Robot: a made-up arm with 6 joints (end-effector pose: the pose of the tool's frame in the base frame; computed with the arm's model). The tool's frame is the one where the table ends.
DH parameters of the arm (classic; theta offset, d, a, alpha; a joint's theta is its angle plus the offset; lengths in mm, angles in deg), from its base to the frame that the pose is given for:
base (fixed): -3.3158 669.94 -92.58 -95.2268
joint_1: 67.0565 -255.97 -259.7 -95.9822
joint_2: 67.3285 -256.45 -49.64 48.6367
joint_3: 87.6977 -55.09 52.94 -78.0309
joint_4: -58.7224 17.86 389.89 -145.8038
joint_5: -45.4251 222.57 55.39 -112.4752
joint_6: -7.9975 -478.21 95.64 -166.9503
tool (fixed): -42.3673 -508.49 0 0
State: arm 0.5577 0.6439 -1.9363 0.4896 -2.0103 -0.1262
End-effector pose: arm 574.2 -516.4 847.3 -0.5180 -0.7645 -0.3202 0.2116
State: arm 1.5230 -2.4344 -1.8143 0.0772 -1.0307 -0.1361
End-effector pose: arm 484.0 226.6 438.1 -0.0986 -0.8881 0.4442 0.0650
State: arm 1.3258 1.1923 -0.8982 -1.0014 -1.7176 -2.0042
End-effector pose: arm 16.1 -623.3 514.6 -0.7056 0.4165 -0.5064 0.2688
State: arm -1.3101 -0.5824 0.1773 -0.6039 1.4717 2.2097
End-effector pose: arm -94.3 -109.4 596.6 -0.0255 -0.9824 0.1786 0.0485
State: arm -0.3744 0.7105 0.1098 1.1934 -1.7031 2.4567
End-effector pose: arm -434.7 -14.5 1151.4 0.0862 0.6361 -0.7524 0.1476
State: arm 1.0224 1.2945 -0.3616 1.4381 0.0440 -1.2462
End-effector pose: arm 603.6 -49.7 1132.6 -0.8939 -0.3497 -0.2592 0.1071
